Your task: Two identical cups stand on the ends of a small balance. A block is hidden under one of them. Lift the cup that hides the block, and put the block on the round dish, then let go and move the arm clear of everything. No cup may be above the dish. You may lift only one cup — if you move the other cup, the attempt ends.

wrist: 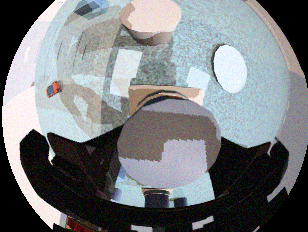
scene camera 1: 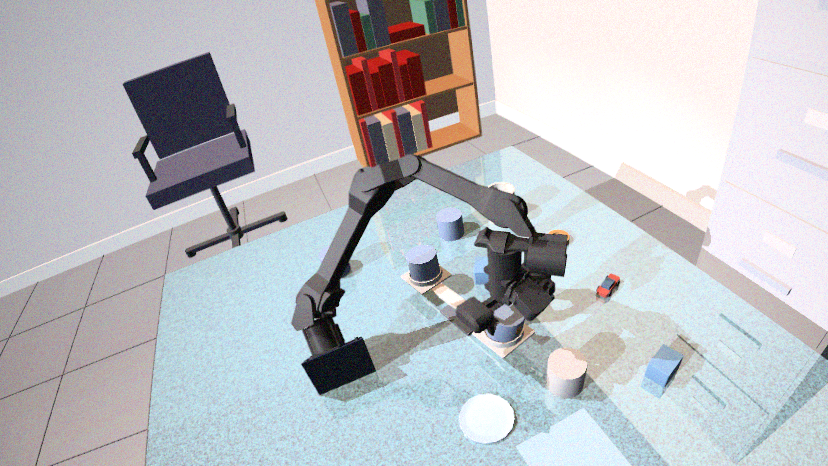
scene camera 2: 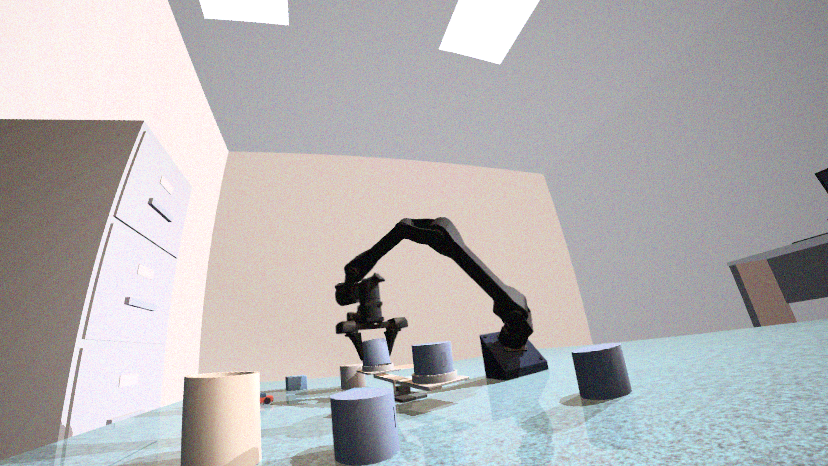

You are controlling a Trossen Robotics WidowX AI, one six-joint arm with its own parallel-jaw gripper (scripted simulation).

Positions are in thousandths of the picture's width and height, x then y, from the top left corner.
In view: the gripper (scene camera 1: 611,696), a blue box (scene camera 1: 799,791), a balance (scene camera 1: 526,613) and a white round dish (scene camera 1: 588,898).
The balance shows as well in the wrist view (wrist: 450,407) and in scene camera 2 (scene camera 2: 521,821). The gripper shows as well in the wrist view (wrist: 541,558) and in scene camera 2 (scene camera 2: 454,769). The white round dish shows as well in the wrist view (wrist: 748,308).
